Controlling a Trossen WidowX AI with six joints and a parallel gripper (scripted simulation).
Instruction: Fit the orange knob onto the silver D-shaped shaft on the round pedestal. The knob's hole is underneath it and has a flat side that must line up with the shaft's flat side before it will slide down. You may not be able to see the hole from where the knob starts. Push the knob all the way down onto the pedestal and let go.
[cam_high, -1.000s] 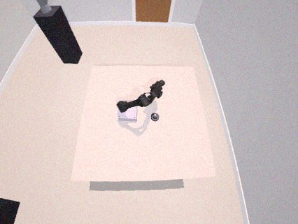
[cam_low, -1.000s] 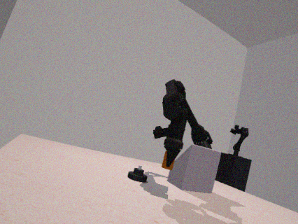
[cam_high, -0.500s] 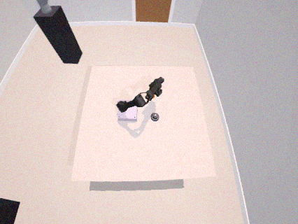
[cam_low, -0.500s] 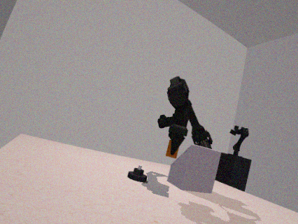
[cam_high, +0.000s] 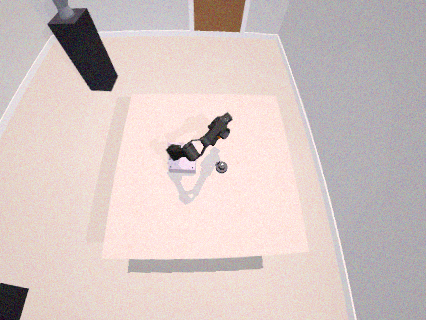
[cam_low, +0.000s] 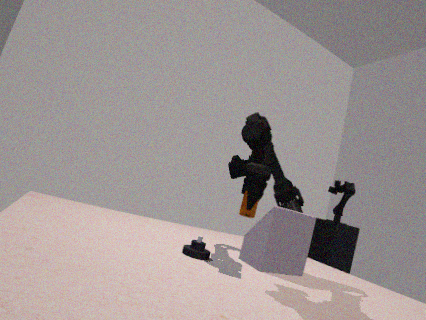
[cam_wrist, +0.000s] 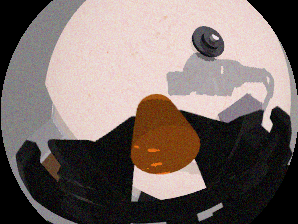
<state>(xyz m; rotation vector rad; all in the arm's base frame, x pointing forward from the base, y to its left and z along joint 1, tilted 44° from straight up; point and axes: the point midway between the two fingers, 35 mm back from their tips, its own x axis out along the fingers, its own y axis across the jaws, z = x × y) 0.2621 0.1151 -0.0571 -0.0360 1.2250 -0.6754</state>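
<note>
Now: the orange knob 30 mm above my gripper tip and 10 mm to the right of it. Also, from my gripper tip: round pedestal (160 mm to the right, 140 mm below, 50 mm ahead).
</note>
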